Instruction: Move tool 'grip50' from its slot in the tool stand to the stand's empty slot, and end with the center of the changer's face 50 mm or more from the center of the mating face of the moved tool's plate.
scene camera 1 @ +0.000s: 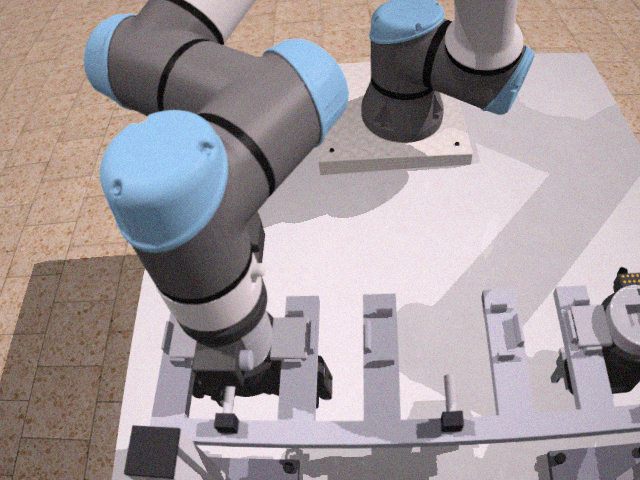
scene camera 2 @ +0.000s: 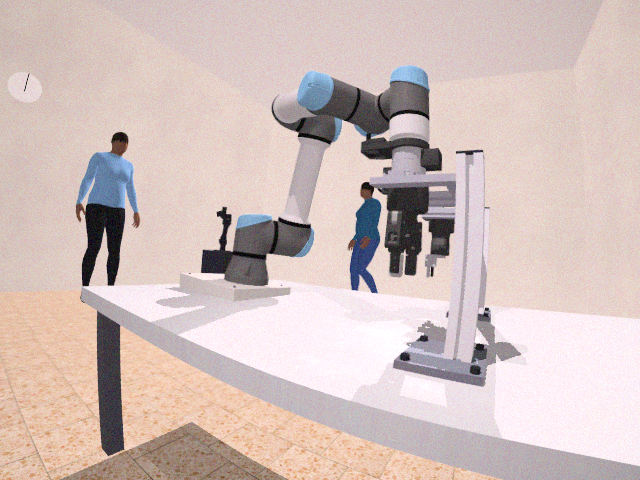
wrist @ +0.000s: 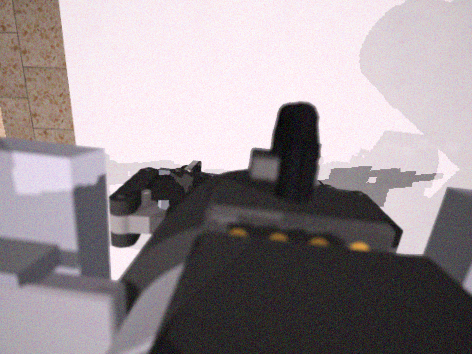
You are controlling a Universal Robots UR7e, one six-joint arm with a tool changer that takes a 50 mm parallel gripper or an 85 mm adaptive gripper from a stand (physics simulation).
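Seen in the pictures: arm's base at its link origin: (scene camera 1: 402, 113) (scene camera 2: 246, 281).
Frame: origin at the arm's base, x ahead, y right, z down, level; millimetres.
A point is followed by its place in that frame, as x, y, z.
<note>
The changer (scene camera 1: 258, 338) (scene camera 2: 405, 160) at the arm's wrist sits upright on a black two-finger tool (scene camera 1: 258, 379) {568, 293, -235} (scene camera 2: 407, 198) {534, 341, -217} (wrist: 350, 205) in the leftmost slot in scene camera 1. No gap between them shows in scene camera 2; the lock is hidden. Its gripper fingers (scene camera 2: 402, 271) hang apart and empty below the slot's arms (scene camera 1: 298, 403) {602, 261, -247}. A second tool (scene camera 1: 622, 366) {637, -24, -232} (scene camera 2: 439, 237) {603, -16, -183} hangs in the rightmost slot. I cannot tell by looks which is grip50. The empty slot lies between two bare arms (scene camera 1: 381, 405) {619, 195, -247} (scene camera 1: 509, 395) {638, 91, -246} in the middle of the stand (scene camera 1: 336, 431) {632, 235, -247} (scene camera 2: 465, 258) {627, 388, -123}.
Two upright pins on black blocks (scene camera 1: 226, 422) {613, 320, -263} (scene camera 1: 452, 421) {651, 147, -262} stand on the stand's rear bar. The dark-capped post (scene camera 1: 152, 451) {633, 377, -280} (scene camera 2: 469, 151) {629, 397, -279} rises beside the changer. The robot base (scene camera 1: 403, 116) {65, 17, -50} (scene camera 2: 247, 271) {40, 54, -40} is across the table (scene camera 1: 372, 248) {260, 123, 36}. Two people (scene camera 2: 109, 180) (scene camera 2: 366, 227) stand beyond it.
</note>
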